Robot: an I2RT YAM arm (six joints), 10 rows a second.
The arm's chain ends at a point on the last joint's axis. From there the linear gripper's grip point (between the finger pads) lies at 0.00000 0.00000 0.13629 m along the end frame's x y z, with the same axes.
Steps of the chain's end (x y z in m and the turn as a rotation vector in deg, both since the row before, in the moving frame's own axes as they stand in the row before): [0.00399 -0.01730 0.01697 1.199 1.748 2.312]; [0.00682 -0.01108 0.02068 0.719 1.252 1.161]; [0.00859 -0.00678 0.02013 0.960 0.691 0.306]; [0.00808 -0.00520 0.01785 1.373 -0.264 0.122]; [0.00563 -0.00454 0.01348 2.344 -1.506 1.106]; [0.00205 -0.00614 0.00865 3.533 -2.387 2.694]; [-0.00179 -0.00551 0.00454 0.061 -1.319 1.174]
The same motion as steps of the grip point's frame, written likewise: [0.00820 -0.02007 0.01688 1.199 1.748 2.312]; [0.00981 -0.01276 0.02064 0.719 1.252 1.161]; [0.01024 -0.00906 0.02010 0.960 0.691 0.306]; [0.00746 -0.00847 0.01781 1.373 -0.264 0.122]; [0.00210 -0.01015 0.01332 2.344 -1.506 1.106]; [-0.00342 -0.01467 0.00827 3.533 -2.387 2.694]; [-0.00493 -0.00569 0.00450 0.061 -1.319 1.174]
